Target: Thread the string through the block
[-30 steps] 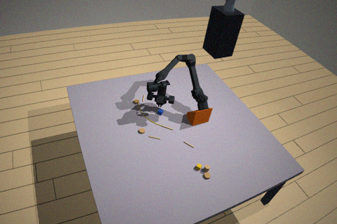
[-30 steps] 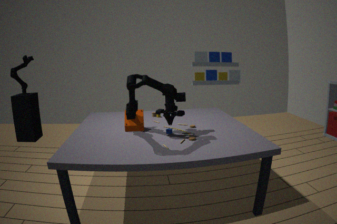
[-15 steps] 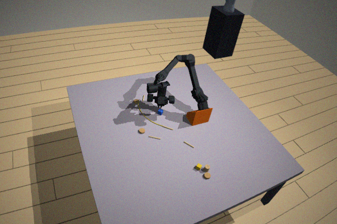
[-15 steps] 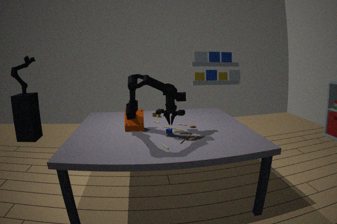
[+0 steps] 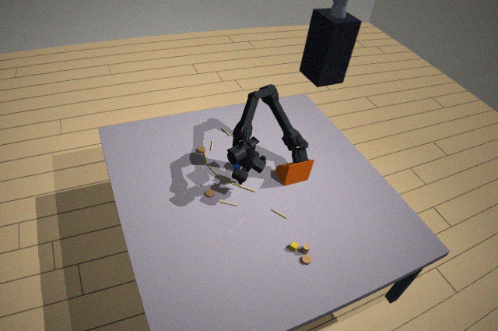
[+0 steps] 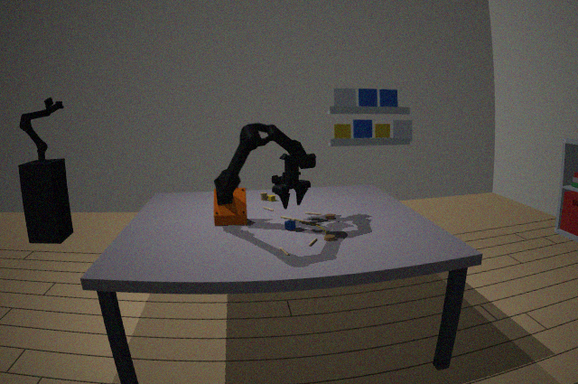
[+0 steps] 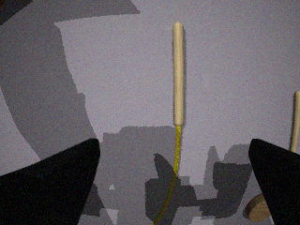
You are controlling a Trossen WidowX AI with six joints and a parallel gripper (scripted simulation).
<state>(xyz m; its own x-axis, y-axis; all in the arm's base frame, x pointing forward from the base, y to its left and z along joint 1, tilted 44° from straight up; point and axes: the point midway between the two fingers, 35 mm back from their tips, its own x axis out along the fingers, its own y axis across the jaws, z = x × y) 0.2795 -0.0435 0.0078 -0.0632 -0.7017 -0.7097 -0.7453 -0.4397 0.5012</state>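
My gripper tip is 5 cm above the thin wooden stick, 1 cm to the right of it and 1 cm past it. The rest, counted from my gripper tip: wooden block (42 cm to the left, 8 cm behind, 4 cm below); then blue cube (12 cm to the right, 4 cm below, 3 cm behind); then yellow cube (38 cm to the left, 4 cm below, 4 cm behind).
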